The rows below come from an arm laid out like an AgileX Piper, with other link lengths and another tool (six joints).
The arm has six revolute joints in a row. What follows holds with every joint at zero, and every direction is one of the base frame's.
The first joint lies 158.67 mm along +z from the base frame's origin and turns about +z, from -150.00 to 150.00 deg.
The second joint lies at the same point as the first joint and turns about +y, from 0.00 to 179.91 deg.
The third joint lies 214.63 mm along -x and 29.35 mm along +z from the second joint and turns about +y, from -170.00 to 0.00 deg.
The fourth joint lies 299.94 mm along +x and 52.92 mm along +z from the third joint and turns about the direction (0.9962, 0, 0.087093), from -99.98 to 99.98 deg.
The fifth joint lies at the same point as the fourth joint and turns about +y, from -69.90 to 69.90 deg.
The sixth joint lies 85.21 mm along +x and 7.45 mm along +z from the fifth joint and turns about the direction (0.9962, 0, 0.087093), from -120.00 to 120.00 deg.
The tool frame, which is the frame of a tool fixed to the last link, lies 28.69 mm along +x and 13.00 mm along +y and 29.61 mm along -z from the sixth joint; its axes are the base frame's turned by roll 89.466, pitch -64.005 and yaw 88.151 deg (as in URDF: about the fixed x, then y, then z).
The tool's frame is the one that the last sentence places.
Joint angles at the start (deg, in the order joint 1, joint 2, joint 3, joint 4, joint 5, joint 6):
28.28 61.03 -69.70 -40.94 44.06 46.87
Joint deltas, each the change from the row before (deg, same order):
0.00 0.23 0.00 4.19 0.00 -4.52
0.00 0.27 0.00 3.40 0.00 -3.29
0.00 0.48 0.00 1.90 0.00 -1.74
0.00 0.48 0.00 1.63 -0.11 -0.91
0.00 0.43 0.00 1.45 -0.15 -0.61
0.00 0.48 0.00 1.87 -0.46 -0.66
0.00 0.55 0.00 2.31 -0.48 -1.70
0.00 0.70 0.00 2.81 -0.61 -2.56
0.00 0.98 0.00 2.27 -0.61 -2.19
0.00 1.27 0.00 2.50 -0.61 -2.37
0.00 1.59 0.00 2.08 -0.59 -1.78
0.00 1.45 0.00 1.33 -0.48 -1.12
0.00 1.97 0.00 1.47 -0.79 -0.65
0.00 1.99 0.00 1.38 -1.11 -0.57
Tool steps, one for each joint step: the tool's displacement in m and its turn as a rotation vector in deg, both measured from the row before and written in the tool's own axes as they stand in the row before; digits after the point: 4 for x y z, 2 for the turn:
-0.0032 -0.0054 -0.0003 2.64 -1.13 -1.86
-0.0022 -0.0049 0.0003 2.24 -0.84 -1.17
-0.0017 -0.0037 0.0020 1.33 -0.71 -0.68
-0.0011 -0.0036 0.0021 1.23 -0.54 -0.02
-0.0007 -0.0033 0.0019 1.12 -0.42 0.19
-0.0002 -0.0041 0.0021 1.48 -0.20 0.41
-0.0007 -0.0044 0.0024 1.71 -0.27 -0.33
-0.0010 -0.0051 0.0032 2.01 -0.26 -0.86
-0.0014 -0.0048 0.0051 1.67 -0.42 -0.89
-0.0019 -0.0054 0.0068 1.85 -0.65 -0.92
-0.0025 -0.0053 0.0089 1.64 -0.92 -0.64
-0.0023 -0.0039 0.0083 1.12 -0.89 -0.43
-0.0028 -0.0049 0.0115 1.34 -1.07 0.09
-0.0023 -0.0046 0.0117 1.23 -0.77 0.16

